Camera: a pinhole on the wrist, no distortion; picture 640 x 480 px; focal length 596.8 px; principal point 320.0 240.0 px. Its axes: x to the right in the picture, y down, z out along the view. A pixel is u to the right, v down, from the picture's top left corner.
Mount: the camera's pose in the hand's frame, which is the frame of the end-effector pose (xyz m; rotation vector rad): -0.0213 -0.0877 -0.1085 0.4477 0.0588 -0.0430
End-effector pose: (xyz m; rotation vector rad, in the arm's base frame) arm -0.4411 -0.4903 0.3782 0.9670 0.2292 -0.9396
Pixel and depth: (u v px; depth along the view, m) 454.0 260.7 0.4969
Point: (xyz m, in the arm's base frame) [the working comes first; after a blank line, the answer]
In the camera's frame: 0.1116 0.0172 0.4969

-0.6713 -0.8873 0.3362
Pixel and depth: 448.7 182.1 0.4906
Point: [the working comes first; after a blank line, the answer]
In the camera's frame: 0.1058 -0.0476 0.4906

-0.7122 -0.8681 0.2890
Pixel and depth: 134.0 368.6 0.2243
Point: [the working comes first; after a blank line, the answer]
In the camera's frame: -0.0699 0.0483 0.2243

-0.6214 -0.5698 0.4061
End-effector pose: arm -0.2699 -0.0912 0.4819 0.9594 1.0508 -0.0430
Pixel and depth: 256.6 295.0 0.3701
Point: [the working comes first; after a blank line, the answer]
In the camera's frame: -0.0393 0.0341 0.3701

-0.2178 -0.4056 0.4082
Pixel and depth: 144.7 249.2 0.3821
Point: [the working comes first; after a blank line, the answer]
In the camera's frame: -0.1122 0.0059 0.3821

-0.2677 -0.4545 0.4453
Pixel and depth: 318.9 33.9 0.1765
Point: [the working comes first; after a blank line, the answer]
In the camera's frame: -0.0003 -0.0610 0.1765

-0.3612 -0.2483 0.3559
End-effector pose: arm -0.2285 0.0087 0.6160 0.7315 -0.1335 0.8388
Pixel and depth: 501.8 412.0 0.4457
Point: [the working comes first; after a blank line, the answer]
In the camera's frame: 0.1358 0.1285 0.4457

0.0462 -0.1929 0.8342
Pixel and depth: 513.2 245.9 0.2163
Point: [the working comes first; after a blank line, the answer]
In the camera's frame: 0.0700 0.0021 0.2163

-0.0445 -0.0872 0.6029
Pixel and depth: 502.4 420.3 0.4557
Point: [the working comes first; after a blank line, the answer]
In the camera's frame: 0.1393 0.1377 0.4557

0.0486 -0.1965 0.8476
